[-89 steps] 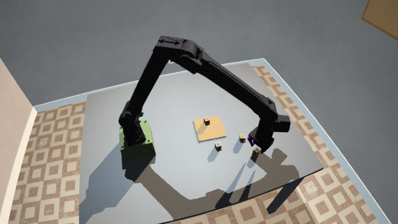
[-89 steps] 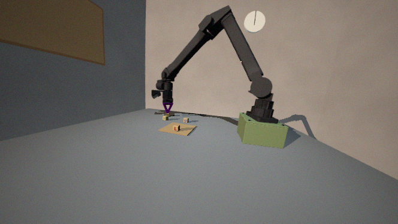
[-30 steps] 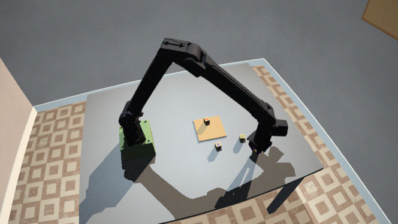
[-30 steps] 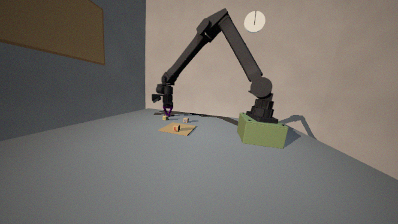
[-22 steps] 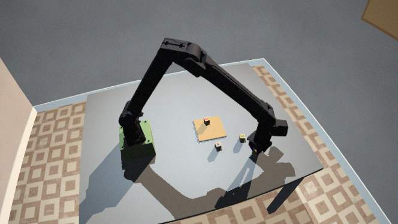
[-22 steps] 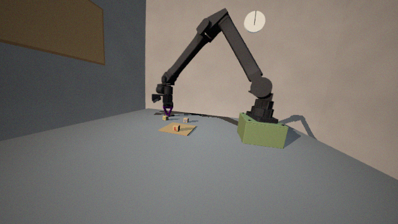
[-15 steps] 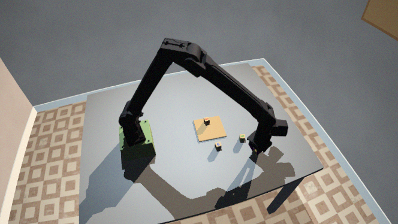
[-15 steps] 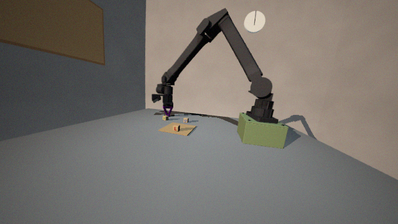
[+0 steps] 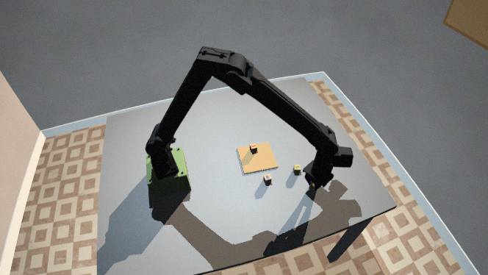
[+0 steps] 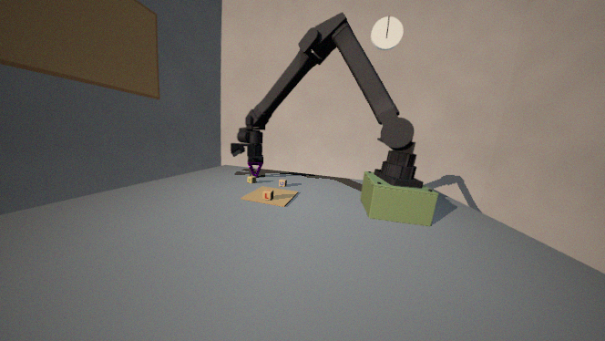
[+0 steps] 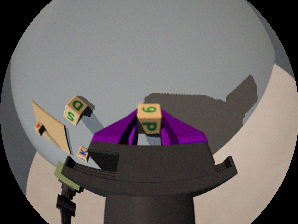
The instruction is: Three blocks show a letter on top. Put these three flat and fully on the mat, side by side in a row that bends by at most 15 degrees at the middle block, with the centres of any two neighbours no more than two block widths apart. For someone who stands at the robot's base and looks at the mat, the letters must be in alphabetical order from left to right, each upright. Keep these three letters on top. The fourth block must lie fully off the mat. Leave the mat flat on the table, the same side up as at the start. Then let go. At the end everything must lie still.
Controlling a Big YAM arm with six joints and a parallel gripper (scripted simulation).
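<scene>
Now: hand 240 mm to the right of the tan mat, 120 mm past it and 10 mm above it. Also, from my hand: block (right at my hand).
</scene>
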